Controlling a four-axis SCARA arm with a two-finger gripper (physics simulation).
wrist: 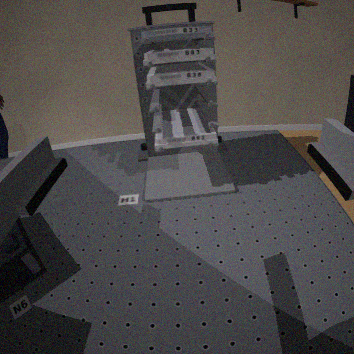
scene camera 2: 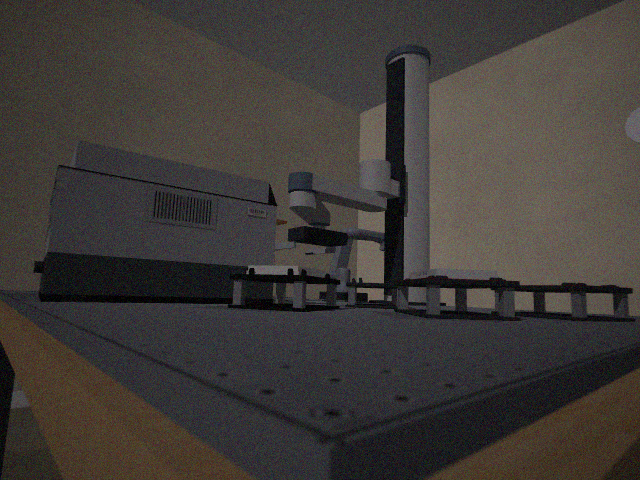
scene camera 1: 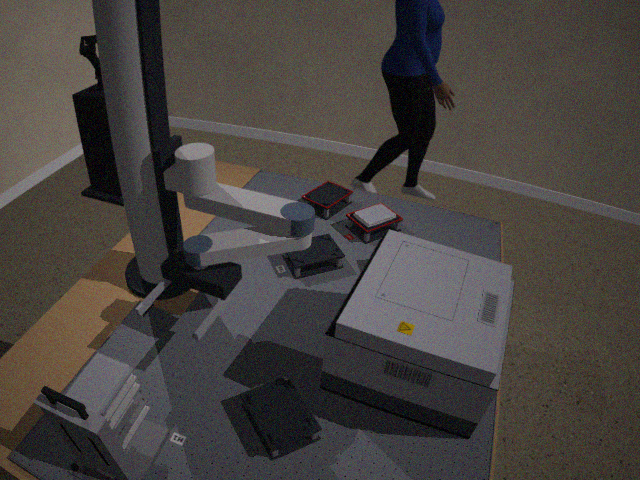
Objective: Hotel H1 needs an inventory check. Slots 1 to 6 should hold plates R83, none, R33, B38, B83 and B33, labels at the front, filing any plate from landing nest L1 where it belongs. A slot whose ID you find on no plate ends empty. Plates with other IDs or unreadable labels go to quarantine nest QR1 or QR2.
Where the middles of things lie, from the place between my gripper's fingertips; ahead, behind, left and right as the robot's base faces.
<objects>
I see my gripper 230 mm to the left of the plate B38 (wrist: 188, 72). Round my hand: hotel H1 (wrist: 147, 121): 310 mm to the right, 50 mm below; then plate R83 (wrist: 179, 127): 230 mm to the right, 80 mm below; then plate B83 (wrist: 175, 54): 230 mm to the right, 30 mm above.
</objects>
